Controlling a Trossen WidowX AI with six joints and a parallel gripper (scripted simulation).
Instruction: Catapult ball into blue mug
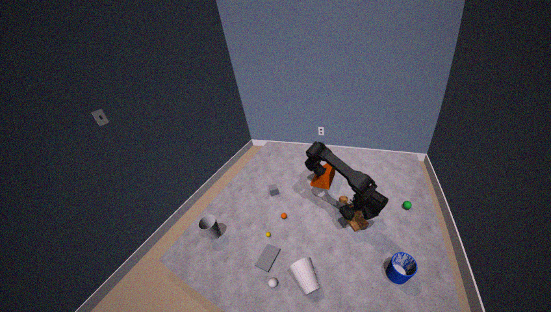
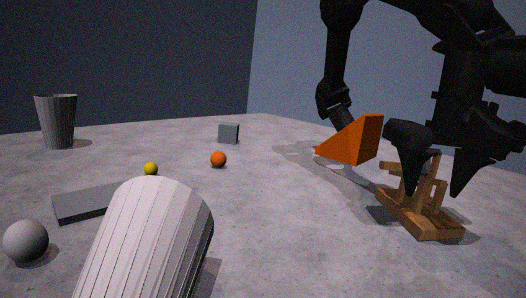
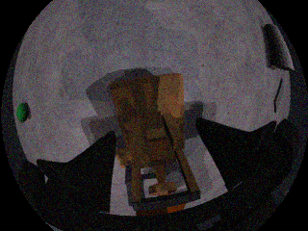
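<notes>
Now: the orange ball 36 cm to the right of my gripper tip, 10 cm ahead of it and 3 cm below it. The rest, counted from my gripper tip: green ball 24 cm to the left, 17 cm behind, 3 cm below; blue mug 21 cm to the left, 20 cm ahead, 2 cm below; wooden catapult 6 cm behind, 4 cm to the right, 1 cm above.
</notes>
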